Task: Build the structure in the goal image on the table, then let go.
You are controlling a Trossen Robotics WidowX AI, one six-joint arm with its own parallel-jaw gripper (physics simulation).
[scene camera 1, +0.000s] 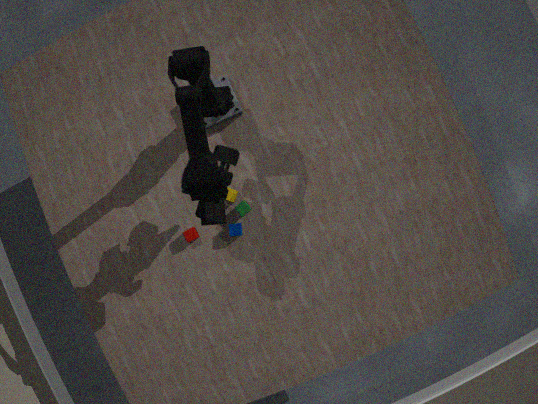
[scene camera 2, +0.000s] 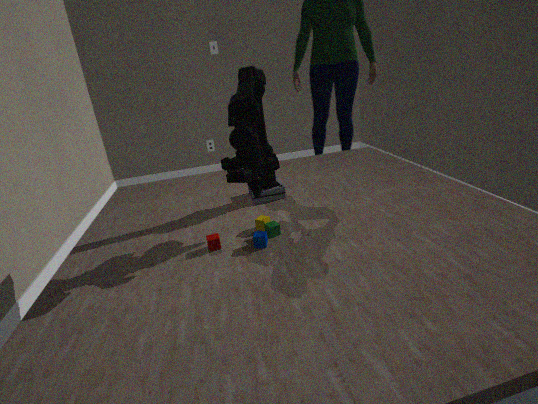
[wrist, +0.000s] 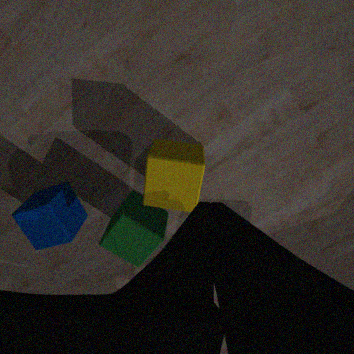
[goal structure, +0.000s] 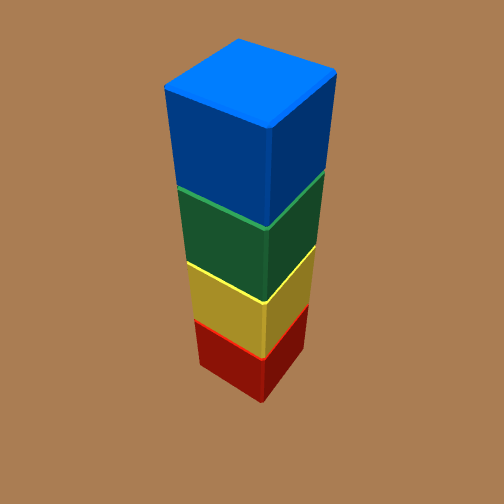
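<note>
Four small cubes lie on the wooden table (scene camera 1: 347,174). The yellow cube (scene camera 1: 231,194) (scene camera 2: 262,222) (wrist: 174,174) touches the green cube (scene camera 1: 242,208) (scene camera 2: 272,228) (wrist: 135,233) and looks tipped against it. The blue cube (scene camera 1: 234,228) (scene camera 2: 259,239) (wrist: 49,215) lies a little apart from them. The red cube (scene camera 1: 190,234) (scene camera 2: 213,242) lies alone further to the left. My gripper (scene camera 1: 212,214) (wrist: 212,211) is shut and empty. It hovers above the table just beside the yellow and green cubes, with its tip near the yellow cube's lower corner in the wrist view.
The arm's grey base (scene camera 1: 225,100) (scene camera 2: 270,191) stands behind the cubes. A person in a green top (scene camera 2: 332,47) stands at the far edge. Walls with white baseboard (scene camera 2: 64,249) close the left and back sides. Dark shadows lie across the wood.
</note>
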